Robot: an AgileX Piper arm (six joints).
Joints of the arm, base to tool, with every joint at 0 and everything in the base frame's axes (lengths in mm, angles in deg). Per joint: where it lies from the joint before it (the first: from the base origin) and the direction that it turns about. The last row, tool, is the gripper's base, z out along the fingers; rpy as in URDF.
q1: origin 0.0 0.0 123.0 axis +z
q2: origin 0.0 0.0 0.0 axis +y
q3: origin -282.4 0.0 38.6 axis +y
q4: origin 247.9 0.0 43.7 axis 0.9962 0 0.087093
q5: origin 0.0 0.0 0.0 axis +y
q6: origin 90.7 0.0 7.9 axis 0.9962 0 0.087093
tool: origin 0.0 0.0 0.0 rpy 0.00 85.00 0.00
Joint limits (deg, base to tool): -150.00..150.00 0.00..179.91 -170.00..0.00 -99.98..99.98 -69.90..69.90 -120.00..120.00
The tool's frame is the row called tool.
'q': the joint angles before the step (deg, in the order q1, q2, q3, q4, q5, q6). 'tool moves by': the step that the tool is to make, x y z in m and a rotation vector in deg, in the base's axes. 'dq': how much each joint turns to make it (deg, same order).
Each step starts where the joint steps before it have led.
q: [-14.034 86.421 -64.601 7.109 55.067 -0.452]
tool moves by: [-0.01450 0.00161 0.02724 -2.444 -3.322 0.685]
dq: [-0.001 -4.812 -0.867 -1.630 1.883 -0.098]
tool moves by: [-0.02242 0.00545 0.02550 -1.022 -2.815 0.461]
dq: [0.002 -5.799 0.001 -0.282 2.846 -0.171]
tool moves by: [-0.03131 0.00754 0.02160 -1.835 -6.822 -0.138]
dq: [0.001 -8.403 2.940 -0.120 -1.607 0.001]
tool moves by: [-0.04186 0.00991 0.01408 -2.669 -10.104 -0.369]
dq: [-0.003 -11.377 5.889 -0.104 -4.974 -0.094]
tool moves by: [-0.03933 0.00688 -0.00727 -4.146 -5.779 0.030]
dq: [0.003 -10.485 7.551 -2.118 -3.645 -0.768]
